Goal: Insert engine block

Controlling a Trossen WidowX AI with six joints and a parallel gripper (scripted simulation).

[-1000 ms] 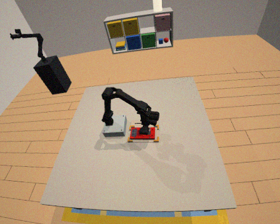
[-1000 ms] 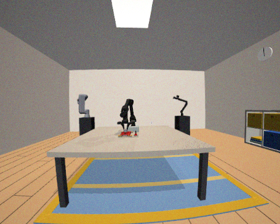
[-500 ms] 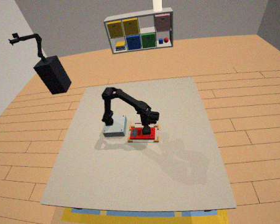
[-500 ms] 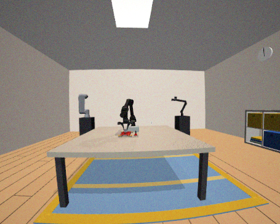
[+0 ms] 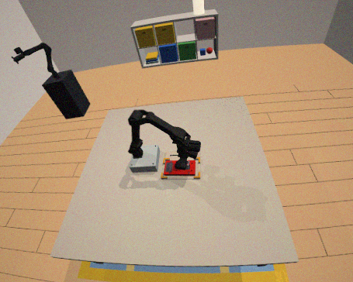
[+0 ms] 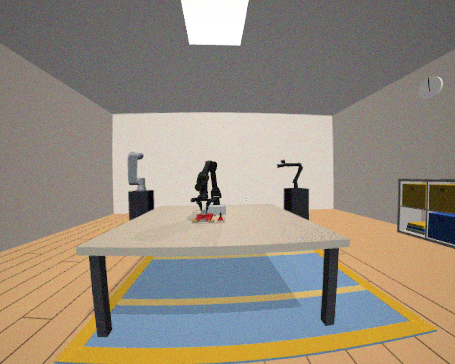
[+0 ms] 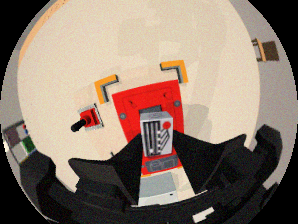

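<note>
The engine block lies 10 mm below my gripper tip.
</note>
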